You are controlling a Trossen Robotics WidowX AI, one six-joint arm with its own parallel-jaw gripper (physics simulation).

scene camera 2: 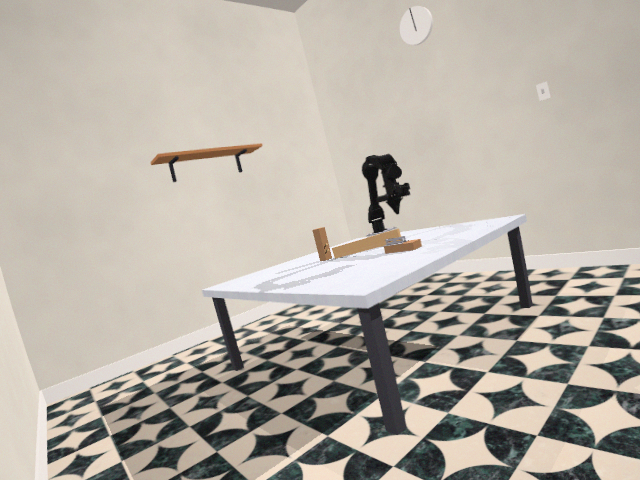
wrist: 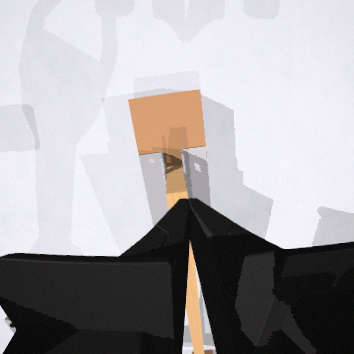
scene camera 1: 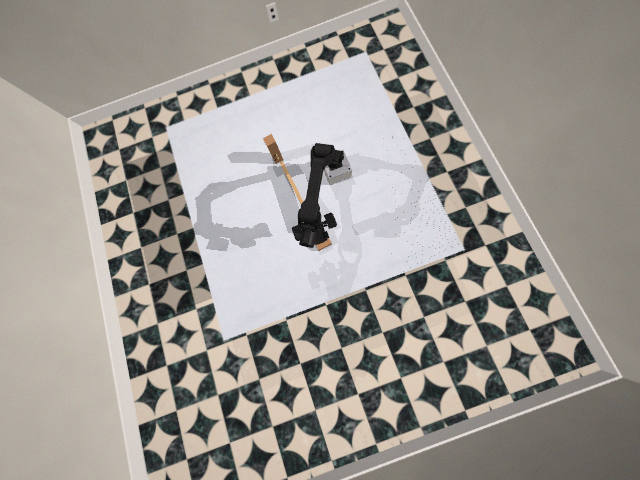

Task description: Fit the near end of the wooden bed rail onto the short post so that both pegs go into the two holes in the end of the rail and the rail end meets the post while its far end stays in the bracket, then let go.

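Where they show: gripper, between the fingertips: [scene camera 2: 397,214] [wrist: 187,206]; arm's base, origin of its link: [scene camera 2: 379,231] [scene camera 1: 334,163].
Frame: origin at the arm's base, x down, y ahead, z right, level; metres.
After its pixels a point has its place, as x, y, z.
Note:
The short brown post [scene camera 1: 269,140] {-0.100, 0.278, 0.184} [scene camera 2: 321,242] {-0.023, 0.301, 0.164} stands upright. Small marks that look like the pegs [scene camera 2: 326,249] {0.023, 0.280, 0.162} show on its rail-facing side. The light wooden rail [scene camera 1: 290,178] {0.008, 0.246, 0.008} [scene camera 2: 364,244] {0.026, 0.244, -0.103} [wrist: 177,199] {-0.023, 0.210, -0.301} runs from beside the post to the bracket [scene camera 1: 324,245] {0.045, 0.197, -0.385} [scene camera 2: 403,248] {0.066, 0.242, -0.343} [wrist: 167,117] {0.044, 0.201, -0.366}. A narrow gap seems to show between rail and post in scene camera 2. The rail's far end lies between the bracket's two grey plates. My gripper [scene camera 2: 397,212] {-0.090, 0.213, -0.331} [wrist: 187,206] {-0.090, 0.213, -0.331} is shut and empty, above the rail near the bracket. The holes do not show.
The white table [scene camera 1: 248,289] {0.080, 0.648, -0.462} [scene camera 2: 310,284] {0.080, 0.737, -0.262} carries the arm's grey base [scene camera 1: 339,173] {-0.001, -0.003, -0.063} to the right of the rail in scene camera 1. The arm hides the rail's middle there. Shadows fall across the table. A wooden wall shelf [scene camera 2: 206,153] hangs away from the table.

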